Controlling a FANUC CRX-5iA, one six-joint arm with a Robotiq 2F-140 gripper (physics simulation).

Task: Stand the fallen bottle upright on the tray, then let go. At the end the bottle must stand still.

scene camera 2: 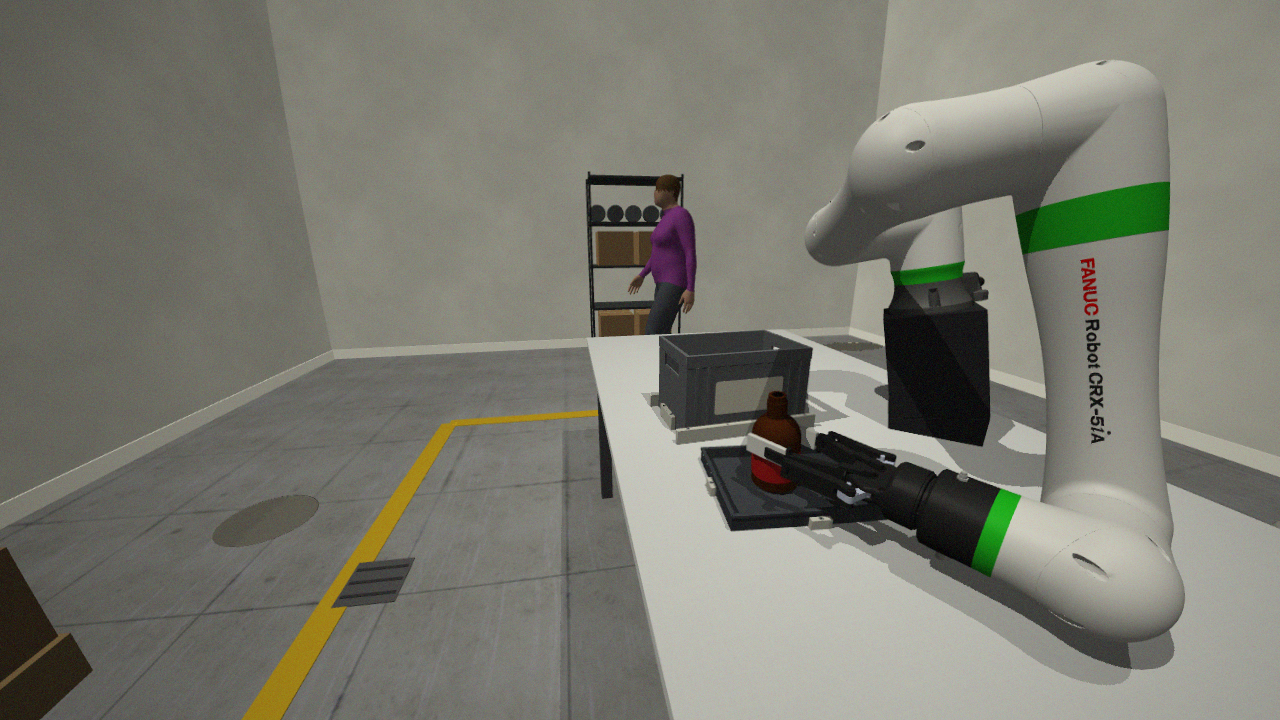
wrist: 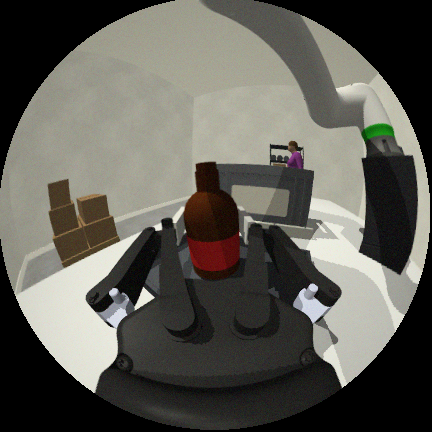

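Where they show: gripper, between the fingertips: [scene camera 2: 764,433] [wrist: 211,214]; arm's base, origin of its link: [scene camera 2: 928,308] [wrist: 385,162].
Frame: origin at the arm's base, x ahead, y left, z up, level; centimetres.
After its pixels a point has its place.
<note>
The brown bottle [scene camera 2: 775,433] @[x 48.0, y 14.0, z -14.1 cm] [wrist: 212,220] @[x 44.5, y 14.9, z -15.3 cm] with a red label is upright, neck up, within the outline of the dark tray [scene camera 2: 733,522] @[x 57.3, y 18.8, z -23.6 cm]. Its base looks at or very near the tray floor; the exact contact cannot be told. My gripper [scene camera 2: 787,447] [wrist: 211,214] @[x 46.5, y 9.5, z -16.5 cm] reaches in low and nearly level from the right in the scene view. It is shut on the bottle, with one light finger pad on each side of its body. The fingers hide part of the label in the scene view.
A grey crate [scene camera 2: 684,389] @[x 52.4, y -8.4, z -14.5 cm] [wrist: 300,200] @[x 28.2, y -5.3, z -15.5 cm] stands behind the tray on the white table [scene camera 2: 716,626] @[x 66.3, y 30.8, z -25.1 cm]. A black block-shaped part [scene camera 2: 938,376] @[x 4.6, y 7.7, z -12.1 cm] [wrist: 389,210] @[x 5.4, y 6.8, z -12.4 cm] of another arm hangs to the right of the crate. A person [scene camera 2: 673,246] stands beyond the table near a shelf rack [scene camera 2: 589,259].
</note>
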